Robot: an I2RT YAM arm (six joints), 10 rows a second.
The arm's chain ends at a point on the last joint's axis. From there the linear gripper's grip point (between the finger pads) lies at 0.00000 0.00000 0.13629 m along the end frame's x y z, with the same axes.
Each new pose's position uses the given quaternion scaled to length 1; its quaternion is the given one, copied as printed.
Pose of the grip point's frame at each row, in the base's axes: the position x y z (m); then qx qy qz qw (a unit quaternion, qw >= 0):
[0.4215, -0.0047, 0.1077, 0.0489, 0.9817, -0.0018, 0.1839]
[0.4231, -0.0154, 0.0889, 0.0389, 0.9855, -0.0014, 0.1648]
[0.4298, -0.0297, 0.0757, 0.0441, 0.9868, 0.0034, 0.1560]
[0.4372, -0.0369, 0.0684, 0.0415, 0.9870, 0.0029, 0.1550]
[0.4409, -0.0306, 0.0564, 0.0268, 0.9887, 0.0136, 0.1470]
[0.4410, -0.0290, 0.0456, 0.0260, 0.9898, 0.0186, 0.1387]
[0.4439, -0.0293, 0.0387, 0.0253, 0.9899, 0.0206, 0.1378]
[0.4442, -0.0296, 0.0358, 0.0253, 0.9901, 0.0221, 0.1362]
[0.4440, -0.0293, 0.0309, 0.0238, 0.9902, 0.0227, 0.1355]
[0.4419, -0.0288, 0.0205, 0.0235, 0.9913, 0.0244, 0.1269]
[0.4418, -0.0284, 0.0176, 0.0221, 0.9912, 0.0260, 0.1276]
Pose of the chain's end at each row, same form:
[0.3723, -0.0018, 0.2348, 0.0489, 0.9817, -0.0018, 0.1839]
[0.3788, -0.0133, 0.2178, 0.0389, 0.9855, -0.0014, 0.1648]
[0.3878, -0.0287, 0.2054, 0.0441, 0.9868, 0.0034, 0.1560]
[0.3955, -0.0359, 0.1981, 0.0415, 0.9870, 0.0029, 0.1550]
[0.4012, -0.0332, 0.1867, 0.0268, 0.9887, 0.0136, 0.1470]
[0.4034, -0.0330, 0.1766, 0.0260, 0.9898, 0.0186, 0.1387]
[0.4066, -0.0339, 0.1697, 0.0253, 0.9899, 0.0206, 0.1378]
[0.4073, -0.0346, 0.1669, 0.0253, 0.9901, 0.0221, 0.1362]
[0.4073, -0.0345, 0.1620, 0.0238, 0.9902, 0.0227, 0.1355]
[0.4075, -0.0346, 0.1522, 0.0235, 0.9913, 0.0244, 0.1269]
[0.4072, -0.0347, 0.1493, 0.0221, 0.9912, 0.0260, 0.1276]

